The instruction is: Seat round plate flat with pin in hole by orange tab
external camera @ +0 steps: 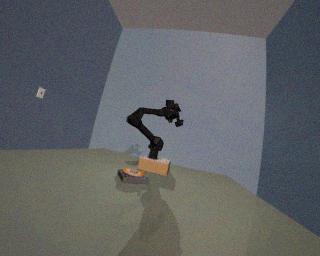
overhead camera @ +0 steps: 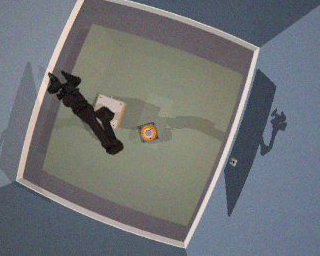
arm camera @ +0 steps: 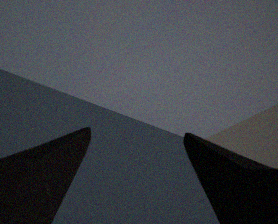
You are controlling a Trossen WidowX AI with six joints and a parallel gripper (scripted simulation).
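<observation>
The round plate is 54 cm ahead of my gripper tip, 41 cm below it and 6 cm to the right of it. From my gripper tip the other things lie so: square base: 54 cm ahead, 43 cm below, 8 cm to the right.
</observation>
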